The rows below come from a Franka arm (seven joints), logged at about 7 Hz.
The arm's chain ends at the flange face. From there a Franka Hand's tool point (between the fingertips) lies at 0.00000 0.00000 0.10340 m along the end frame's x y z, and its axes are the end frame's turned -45 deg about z.
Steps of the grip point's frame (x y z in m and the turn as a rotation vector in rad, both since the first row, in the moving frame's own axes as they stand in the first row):
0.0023 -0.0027 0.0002 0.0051 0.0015 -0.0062
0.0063 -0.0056 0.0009 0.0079 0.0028 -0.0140
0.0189 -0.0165 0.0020 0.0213 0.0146 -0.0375
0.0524 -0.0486 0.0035 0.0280 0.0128 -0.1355
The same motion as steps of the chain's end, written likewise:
0.0000 -0.0031 0.0002 0.0047 -0.0025 -0.0062
0.0009 -0.0076 0.0009 0.0076 -0.0036 -0.0140
0.0022 -0.0224 0.0020 0.0254 -0.0047 -0.0375
0.0040 -0.0685 0.0035 0.0288 -0.0107 -0.1355

